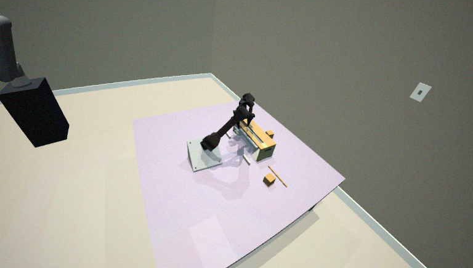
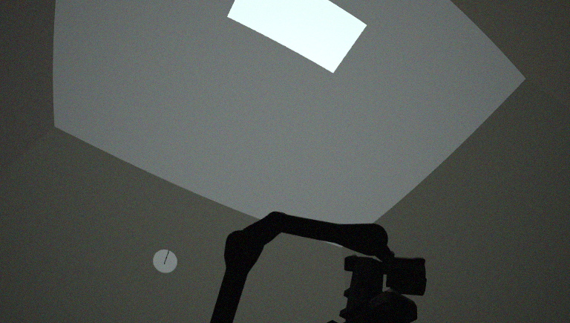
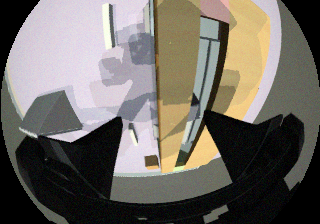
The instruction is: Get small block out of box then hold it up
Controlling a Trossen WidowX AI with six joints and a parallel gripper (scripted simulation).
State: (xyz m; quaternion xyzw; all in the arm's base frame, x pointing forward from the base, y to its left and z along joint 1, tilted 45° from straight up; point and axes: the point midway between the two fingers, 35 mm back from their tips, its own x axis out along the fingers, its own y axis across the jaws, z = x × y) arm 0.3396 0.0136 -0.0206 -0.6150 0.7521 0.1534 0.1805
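My gripper tip is 80 mm above the wooden box, 60 mm to the left of it and 20 mm short of it. Also, from my gripper tip: thin wooden stick 420 mm to the right, 130 mm below.
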